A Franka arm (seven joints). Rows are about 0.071 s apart.
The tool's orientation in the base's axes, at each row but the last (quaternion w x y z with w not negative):
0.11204, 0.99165, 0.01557, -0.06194
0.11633, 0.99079, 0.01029, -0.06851
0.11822, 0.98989, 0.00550, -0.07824
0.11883, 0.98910, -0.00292, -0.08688
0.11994, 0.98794, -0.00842, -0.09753
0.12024, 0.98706, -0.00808, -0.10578
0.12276, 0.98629, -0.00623, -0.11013
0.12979, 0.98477, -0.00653, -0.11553
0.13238, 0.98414, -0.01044, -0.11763
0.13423, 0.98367, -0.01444, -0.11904
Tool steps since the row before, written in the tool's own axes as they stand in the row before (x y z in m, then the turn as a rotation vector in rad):
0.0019, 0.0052, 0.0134, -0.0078, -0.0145, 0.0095
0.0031, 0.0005, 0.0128, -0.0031, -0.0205, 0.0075
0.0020, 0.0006, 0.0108, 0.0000, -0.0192, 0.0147
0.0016, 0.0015, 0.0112, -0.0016, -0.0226, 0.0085
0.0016, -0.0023, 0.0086, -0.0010, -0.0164, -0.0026
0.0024, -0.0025, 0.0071, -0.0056, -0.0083, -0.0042
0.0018, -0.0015, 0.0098, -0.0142, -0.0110, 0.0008
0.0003, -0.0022, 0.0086, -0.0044, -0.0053, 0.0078
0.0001, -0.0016, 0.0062, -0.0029, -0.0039, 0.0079
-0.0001, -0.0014, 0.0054, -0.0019, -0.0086, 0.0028
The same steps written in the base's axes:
0.0005, -0.0080, -0.0121, -0.0095, 0.0119, -0.0114
0.0014, -0.0034, -0.0126, -0.0048, 0.0182, -0.0115
0.0003, -0.0031, -0.0105, -0.0028, 0.0152, -0.0186
-0.0003, -0.0041, -0.0106, -0.0034, 0.0200, -0.0132
-0.0001, 0.0001, -0.0090, -0.0006, 0.0166, -0.0012
0.0008, 0.0007, -0.0078, -0.0047, 0.0093, 0.0032
-0.0004, -0.0010, -0.0100, -0.0142, 0.0110, -0.0004
-0.0017, -0.0001, -0.0087, -0.0062, 0.0033, -0.0077
-0.0014, -0.0001, -0.0063, -0.0047, 0.0019, -0.0078
-0.0014, -0.0001, -0.0054, -0.0025, 0.0077, -0.0045

